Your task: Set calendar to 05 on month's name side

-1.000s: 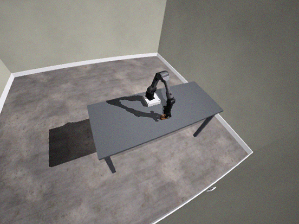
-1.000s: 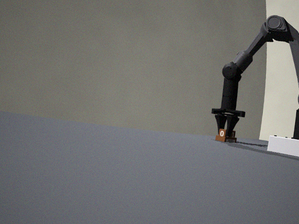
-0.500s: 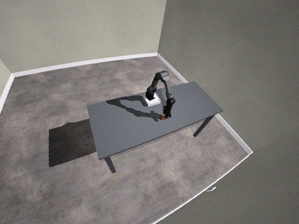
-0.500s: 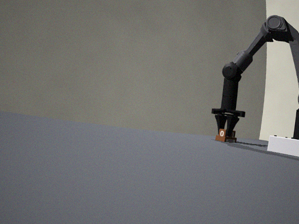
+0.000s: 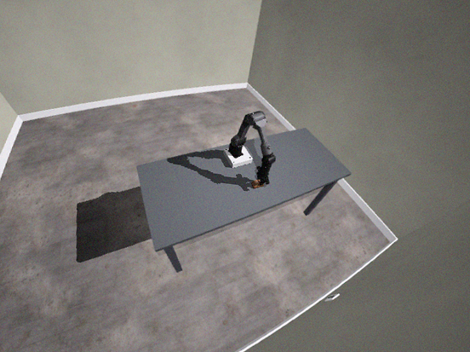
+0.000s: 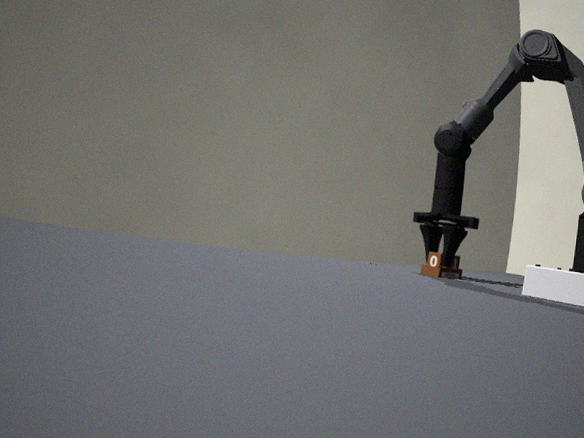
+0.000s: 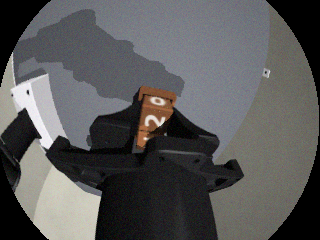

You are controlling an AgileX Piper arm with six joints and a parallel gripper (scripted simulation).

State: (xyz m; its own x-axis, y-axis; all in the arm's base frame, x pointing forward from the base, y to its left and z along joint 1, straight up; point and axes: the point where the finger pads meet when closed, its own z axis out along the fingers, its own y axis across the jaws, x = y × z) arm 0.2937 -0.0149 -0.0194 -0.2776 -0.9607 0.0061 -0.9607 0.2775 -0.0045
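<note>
My hand is 20 mm to the left of the brown calendar tray, 20 mm above it and 10 mm past it. Also, from my hand: cube (right at my hand).
</note>
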